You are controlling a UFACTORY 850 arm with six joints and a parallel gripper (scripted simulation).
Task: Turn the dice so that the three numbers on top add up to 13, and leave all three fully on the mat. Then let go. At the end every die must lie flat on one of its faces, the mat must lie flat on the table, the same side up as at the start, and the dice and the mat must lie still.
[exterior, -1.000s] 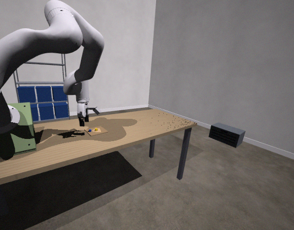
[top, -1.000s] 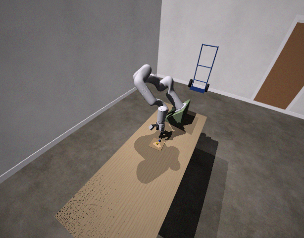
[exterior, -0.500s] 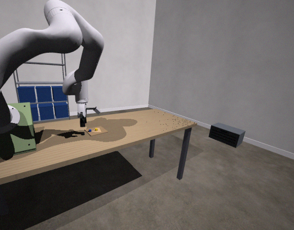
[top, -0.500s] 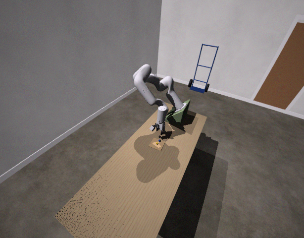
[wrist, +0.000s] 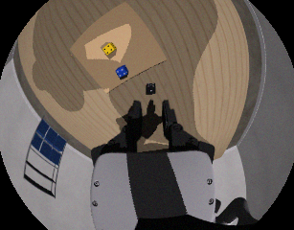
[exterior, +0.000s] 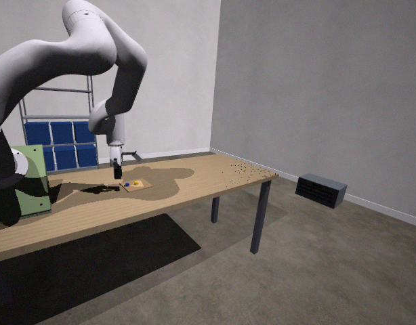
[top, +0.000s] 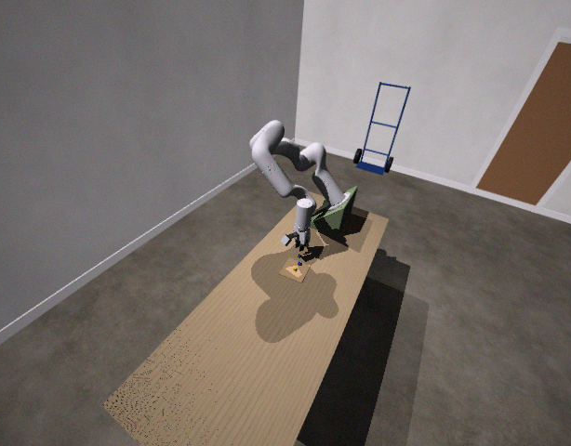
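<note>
Right now the black die is 1 cm behind my hand and 9 cm below it. The rest, counted from my hand: blue die: 5 cm ahead, 3 cm to the left, 8 cm below; then tan mat: 10 cm ahead, 3 cm to the left, 9 cm below; then yellow die: 10 cm ahead, 3 cm to the left, 8 cm below.
</note>
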